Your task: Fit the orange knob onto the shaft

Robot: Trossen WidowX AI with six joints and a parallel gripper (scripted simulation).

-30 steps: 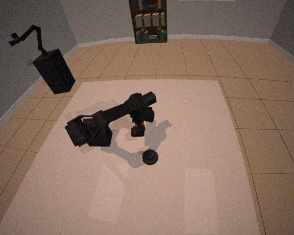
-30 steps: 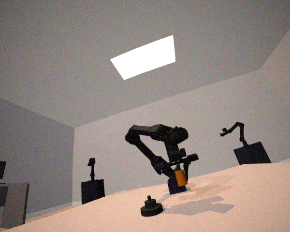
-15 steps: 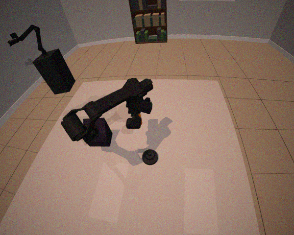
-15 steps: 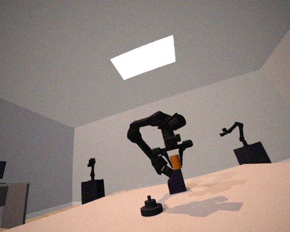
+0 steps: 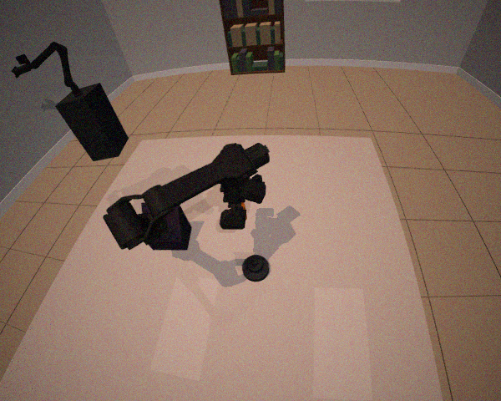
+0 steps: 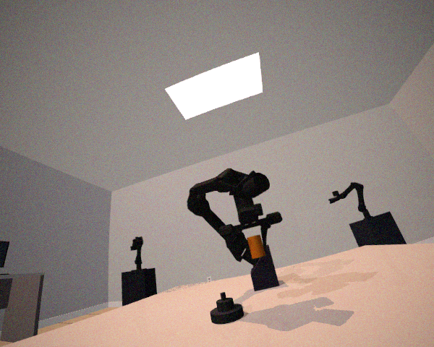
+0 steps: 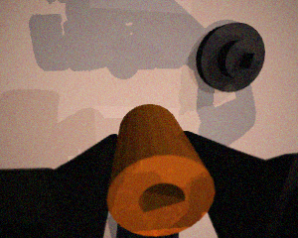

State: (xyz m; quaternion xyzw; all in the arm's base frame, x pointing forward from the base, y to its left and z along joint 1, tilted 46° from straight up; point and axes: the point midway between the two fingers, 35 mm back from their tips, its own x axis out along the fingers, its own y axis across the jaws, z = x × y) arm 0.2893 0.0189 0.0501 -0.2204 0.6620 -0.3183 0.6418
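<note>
Now: the round pedestal 12 cm to the right of my gripper tip, 11 cm below it and 3 cm ahead of it. From my gripper tip the other things lie so: orange knob 2 cm above.
</note>
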